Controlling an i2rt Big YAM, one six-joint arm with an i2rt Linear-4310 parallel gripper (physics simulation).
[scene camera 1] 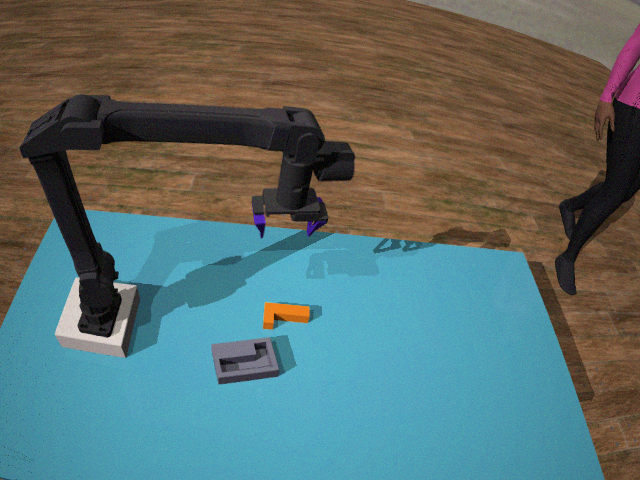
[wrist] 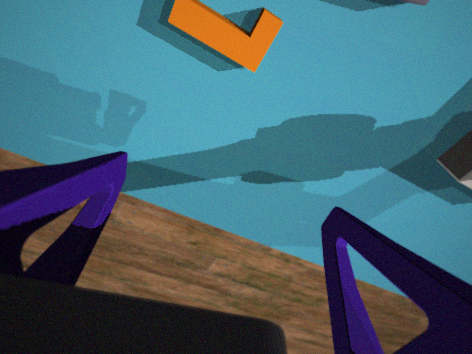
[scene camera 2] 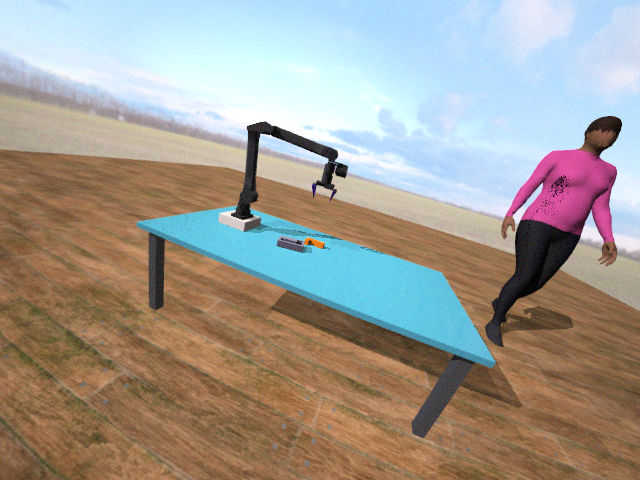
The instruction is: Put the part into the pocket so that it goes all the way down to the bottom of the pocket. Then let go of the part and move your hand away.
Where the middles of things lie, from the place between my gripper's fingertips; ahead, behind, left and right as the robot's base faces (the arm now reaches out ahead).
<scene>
My gripper is now 30 mm short of the orange L-shaped part [scene camera 1: 272, 311], 20 mm to the left of it and 260 mm above it. The rest, counted from my hand: grey pocket block [scene camera 1: 254, 359] (60 mm behind, 160 mm to the right, 250 mm below).
</scene>
